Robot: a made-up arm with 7 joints. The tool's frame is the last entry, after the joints. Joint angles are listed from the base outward. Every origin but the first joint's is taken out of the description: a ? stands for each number. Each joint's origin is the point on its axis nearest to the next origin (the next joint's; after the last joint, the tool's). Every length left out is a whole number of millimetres.
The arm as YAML. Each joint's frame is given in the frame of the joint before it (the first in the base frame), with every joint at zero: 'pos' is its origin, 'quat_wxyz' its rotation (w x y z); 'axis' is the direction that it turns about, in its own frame. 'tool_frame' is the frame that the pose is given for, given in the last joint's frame.
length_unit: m
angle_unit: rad
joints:
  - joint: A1
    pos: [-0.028, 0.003, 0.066]
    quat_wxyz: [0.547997, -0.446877, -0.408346, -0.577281]
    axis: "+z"
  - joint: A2
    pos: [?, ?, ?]
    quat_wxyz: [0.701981, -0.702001, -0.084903, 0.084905]
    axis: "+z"
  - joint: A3
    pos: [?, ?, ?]
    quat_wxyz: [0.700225, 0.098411, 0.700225, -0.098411]
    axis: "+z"
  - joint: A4
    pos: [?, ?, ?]
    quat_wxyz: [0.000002, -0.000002, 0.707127, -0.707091]
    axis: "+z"
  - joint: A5
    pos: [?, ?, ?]
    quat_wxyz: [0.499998, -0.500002, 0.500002, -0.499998]
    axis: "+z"
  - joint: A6
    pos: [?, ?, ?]
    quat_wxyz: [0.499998, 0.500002, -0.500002, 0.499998]
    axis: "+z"
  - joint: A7
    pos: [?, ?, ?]
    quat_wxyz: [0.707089, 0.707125, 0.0, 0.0]
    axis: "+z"
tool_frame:
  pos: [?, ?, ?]
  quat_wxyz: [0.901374, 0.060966, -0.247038, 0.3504]
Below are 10 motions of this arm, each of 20 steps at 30 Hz.
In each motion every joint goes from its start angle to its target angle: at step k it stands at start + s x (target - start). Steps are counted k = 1, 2, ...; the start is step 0. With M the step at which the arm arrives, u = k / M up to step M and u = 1 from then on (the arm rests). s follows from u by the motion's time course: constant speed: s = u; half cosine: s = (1 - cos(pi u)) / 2; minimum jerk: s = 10 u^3 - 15 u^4 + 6 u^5.
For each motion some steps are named. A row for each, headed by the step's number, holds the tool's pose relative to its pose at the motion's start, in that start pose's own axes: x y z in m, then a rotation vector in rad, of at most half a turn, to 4 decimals.
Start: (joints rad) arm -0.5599 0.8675 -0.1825 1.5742 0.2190 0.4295 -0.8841
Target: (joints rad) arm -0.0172 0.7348 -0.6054 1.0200 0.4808 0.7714 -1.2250
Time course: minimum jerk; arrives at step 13
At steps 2, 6, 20:
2: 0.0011 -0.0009 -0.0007 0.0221 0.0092 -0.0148
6: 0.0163 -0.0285 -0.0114 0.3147 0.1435 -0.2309
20: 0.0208 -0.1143 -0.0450 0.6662 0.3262 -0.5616

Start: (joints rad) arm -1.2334 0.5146 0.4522 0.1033 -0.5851 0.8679 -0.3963
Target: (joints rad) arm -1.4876 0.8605 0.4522 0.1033 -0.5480 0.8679 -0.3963
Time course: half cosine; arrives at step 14
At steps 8, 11, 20:
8: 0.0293 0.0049 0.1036 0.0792 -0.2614 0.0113
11: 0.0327 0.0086 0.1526 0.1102 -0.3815 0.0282
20: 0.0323 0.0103 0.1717 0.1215 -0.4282 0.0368

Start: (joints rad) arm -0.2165 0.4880 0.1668 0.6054 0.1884 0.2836 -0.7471
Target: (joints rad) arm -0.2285 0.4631 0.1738 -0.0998 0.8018 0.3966 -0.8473
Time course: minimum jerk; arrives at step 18
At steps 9, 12, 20:
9: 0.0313 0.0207 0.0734 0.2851 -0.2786 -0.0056
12: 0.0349 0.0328 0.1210 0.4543 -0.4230 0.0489
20: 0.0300 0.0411 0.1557 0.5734 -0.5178 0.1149

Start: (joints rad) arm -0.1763 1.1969 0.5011 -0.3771 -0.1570 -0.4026 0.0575
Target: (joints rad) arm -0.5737 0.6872 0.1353 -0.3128 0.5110 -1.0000 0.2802
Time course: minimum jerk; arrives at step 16
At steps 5, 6, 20:
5: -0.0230 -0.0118 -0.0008 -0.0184 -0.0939 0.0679
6: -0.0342 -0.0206 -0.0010 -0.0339 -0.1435 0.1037
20: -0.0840 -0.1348 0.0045 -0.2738 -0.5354 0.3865

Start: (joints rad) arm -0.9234 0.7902 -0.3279 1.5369 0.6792 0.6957 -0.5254
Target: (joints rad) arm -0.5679 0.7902 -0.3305 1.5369 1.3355 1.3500 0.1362
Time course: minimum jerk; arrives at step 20
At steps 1, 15, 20:
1: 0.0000 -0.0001 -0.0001 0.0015 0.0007 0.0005
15: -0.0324 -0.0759 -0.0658 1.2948 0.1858 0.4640
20: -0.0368 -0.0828 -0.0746 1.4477 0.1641 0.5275

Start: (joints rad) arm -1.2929 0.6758 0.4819 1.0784 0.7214 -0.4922 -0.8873
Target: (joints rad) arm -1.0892 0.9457 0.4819 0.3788 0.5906 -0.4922 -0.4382
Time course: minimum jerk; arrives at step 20
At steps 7, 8, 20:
7: -0.0020 0.0453 0.0118 0.1907 -0.0867 0.1360
8: -0.0022 0.0605 0.0175 0.2552 -0.1221 0.1803
20: 0.0083 0.1665 0.0950 0.7126 -0.5228 0.4787

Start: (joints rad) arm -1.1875 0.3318 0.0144 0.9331 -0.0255 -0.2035 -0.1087
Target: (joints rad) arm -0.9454 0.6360 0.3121 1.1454 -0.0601 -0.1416 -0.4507
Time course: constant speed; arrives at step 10
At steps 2, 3, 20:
2: -0.0109 0.0457 -0.0160 0.0597 0.0796 -0.0058
3: -0.0168 0.0687 -0.0221 0.0869 0.1194 -0.0069
20: -0.0606 0.2256 -0.0311 0.2283 0.3838 0.0202

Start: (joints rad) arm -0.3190 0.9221 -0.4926 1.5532 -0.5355 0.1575 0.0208
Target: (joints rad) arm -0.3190 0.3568 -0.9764 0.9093 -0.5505 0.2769 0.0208
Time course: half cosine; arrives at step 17
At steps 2, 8, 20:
2: -0.0033 -0.0094 0.0062 -0.0096 -0.0219 -0.0281
8: -0.0758 -0.1147 0.0898 -0.1559 -0.2882 -0.3872
20: -0.2428 -0.1865 0.1997 -0.4110 -0.6189 -0.8706

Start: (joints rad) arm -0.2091 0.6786 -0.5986 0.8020 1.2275 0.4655 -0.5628
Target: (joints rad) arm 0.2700 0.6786 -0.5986 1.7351 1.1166 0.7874 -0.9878
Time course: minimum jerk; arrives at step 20
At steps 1, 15, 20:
1: -0.0002 -0.0004 0.0000 -0.0004 0.0006 -0.0020
15: -0.2476 -0.1839 0.0208 -0.0341 0.5577 -1.4712
20: -0.2827 -0.1868 0.0213 0.0053 0.6412 -1.6254

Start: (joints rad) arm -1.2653 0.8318 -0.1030 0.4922 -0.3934 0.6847 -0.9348
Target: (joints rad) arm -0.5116 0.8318 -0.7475 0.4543 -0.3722 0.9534 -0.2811
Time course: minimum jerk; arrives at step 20
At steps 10, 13, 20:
10: -0.0858 -0.0444 -0.1340 0.4029 0.5975 0.0215
13: -0.1603 -0.0668 -0.1918 0.6498 0.8636 -0.0514
20: -0.2414 -0.0855 -0.2283 0.8745 1.0593 -0.1748

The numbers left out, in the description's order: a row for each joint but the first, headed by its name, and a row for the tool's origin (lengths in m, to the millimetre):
A2: -0.025 -0.002 0.0
A3: -0.255 0.042 0.0
A4: -0.015 -0.06 0.0
A5: 0.202 0.033 0.0
A6: -0.029 0.01 0.0
A7: 0.034 0.019 0.0
tool: -0.029 -0.01 0.0

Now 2 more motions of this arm.
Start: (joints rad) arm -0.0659 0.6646 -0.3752 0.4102 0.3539 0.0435 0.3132
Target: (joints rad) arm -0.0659 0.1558 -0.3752 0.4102 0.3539 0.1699 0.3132
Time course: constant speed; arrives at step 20
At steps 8, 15, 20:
8: -0.0207 -0.0577 0.0592 -0.1336 0.1267 0.0189
15: -0.0316 -0.0997 0.1198 -0.2533 0.2353 0.0288
20: -0.0351 -0.1242 0.1670 -0.3404 0.3113 0.0322

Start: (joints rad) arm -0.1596 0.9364 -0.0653 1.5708 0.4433 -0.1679 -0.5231
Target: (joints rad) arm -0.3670 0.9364 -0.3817 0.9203 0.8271 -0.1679 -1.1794
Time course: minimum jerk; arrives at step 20
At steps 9, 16, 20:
9: 0.0751 0.0472 0.0589 0.1280 -0.2956 -0.2554
16: 0.1400 0.1005 0.1757 0.4364 -0.5540 -0.5624
20: 0.1440 0.1052 0.1902 0.4775 -0.5718 -0.5910

